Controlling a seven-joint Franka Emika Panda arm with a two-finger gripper.
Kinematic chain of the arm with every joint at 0, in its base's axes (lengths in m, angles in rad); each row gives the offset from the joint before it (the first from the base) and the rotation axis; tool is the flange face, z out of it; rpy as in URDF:
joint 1: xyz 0 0 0.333 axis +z
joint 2: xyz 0 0 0 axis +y
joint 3: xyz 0 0 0.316 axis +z
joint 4: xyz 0.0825 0 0 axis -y
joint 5: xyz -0.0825 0 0.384 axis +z
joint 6: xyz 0 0 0 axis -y
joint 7: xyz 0.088 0 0 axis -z
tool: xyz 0 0 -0.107 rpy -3.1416 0 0
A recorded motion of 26 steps. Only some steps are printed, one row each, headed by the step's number.
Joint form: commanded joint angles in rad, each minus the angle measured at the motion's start. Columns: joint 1, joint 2, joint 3, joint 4, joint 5, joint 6, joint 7.
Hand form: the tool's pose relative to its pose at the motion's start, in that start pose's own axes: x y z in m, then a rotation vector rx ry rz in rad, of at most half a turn. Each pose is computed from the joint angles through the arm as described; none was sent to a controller.
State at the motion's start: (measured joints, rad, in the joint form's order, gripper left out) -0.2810 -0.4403 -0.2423 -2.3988 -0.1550 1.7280 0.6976
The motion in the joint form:
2: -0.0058 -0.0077 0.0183 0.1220 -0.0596 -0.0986 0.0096
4: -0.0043 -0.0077 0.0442 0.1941 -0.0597 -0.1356 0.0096
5: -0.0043 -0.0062 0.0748 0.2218 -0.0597 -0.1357 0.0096
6: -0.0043 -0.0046 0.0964 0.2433 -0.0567 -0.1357 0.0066
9: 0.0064 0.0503 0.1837 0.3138 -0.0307 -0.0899 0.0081
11: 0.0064 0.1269 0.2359 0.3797 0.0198 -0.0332 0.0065
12: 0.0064 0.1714 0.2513 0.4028 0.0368 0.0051 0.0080
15: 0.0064 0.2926 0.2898 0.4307 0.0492 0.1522 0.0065
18: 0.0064 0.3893 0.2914 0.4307 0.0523 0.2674 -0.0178
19: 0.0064 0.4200 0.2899 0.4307 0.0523 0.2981 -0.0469
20: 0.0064 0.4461 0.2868 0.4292 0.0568 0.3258 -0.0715
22: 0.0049 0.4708 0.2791 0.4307 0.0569 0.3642 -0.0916
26: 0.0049 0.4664 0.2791 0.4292 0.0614 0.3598 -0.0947
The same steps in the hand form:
2: 0.0023 0.0109 -0.0529 -0.0336 0.0690 0.0172
4: -0.0039 0.0070 -0.0855 -0.0219 0.1084 0.0095
5: -0.0115 -0.0028 -0.1001 -0.0165 0.1431 -0.0102
6: -0.0174 -0.0100 -0.1110 -0.0093 0.1664 -0.0273
9: -0.0363 -0.0598 -0.1339 0.0181 0.2387 -0.1073
11: -0.0404 -0.1033 -0.1434 0.0699 0.2583 -0.1590
12: -0.0364 -0.1236 -0.1412 0.0904 0.2631 -0.1749
15: -0.0213 -0.1789 -0.1192 0.1336 0.2986 -0.2262
18: 0.0013 -0.2104 -0.0865 0.1503 0.3067 -0.2629
19: 0.0088 -0.2187 -0.0747 0.1477 0.3072 -0.2935
20: 0.0155 -0.2251 -0.0638 0.1488 0.3046 -0.3161
22: 0.0253 -0.2295 -0.0563 0.1580 0.3152 -0.3296
26: 0.0241 -0.2284 -0.0573 0.1594 0.3117 -0.3308

